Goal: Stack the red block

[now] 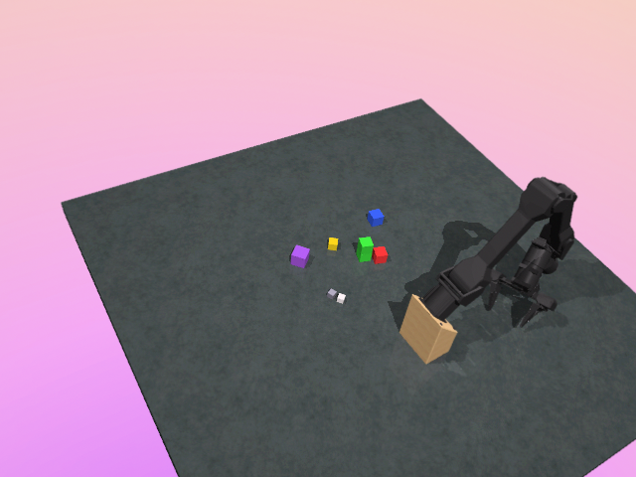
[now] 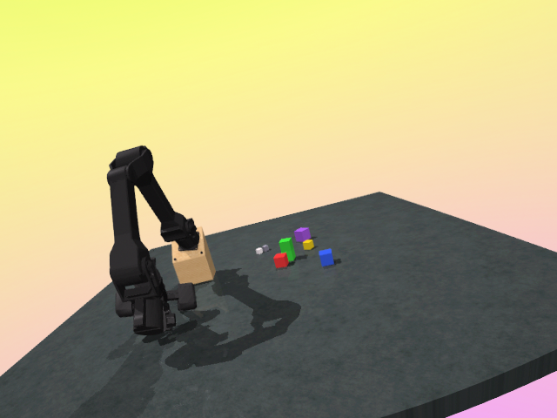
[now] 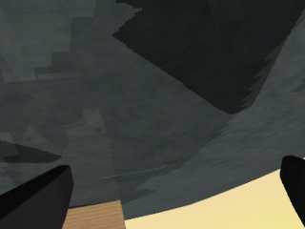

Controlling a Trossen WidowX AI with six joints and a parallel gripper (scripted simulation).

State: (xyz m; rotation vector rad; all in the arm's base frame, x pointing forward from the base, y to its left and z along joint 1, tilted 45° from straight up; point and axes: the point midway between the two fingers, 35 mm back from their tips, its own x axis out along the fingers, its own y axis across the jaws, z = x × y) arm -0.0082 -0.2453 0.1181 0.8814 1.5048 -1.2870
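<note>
Right now the red block is 310 mm ahead of my gripper tip and 200 mm to the left of it. Round my gripper tip: blue block: 440 mm ahead, 140 mm to the left; small grey block: 380 mm to the left, 240 mm ahead, 10 mm below; small white block: 370 mm to the left, 220 mm ahead, 10 mm below.
</note>
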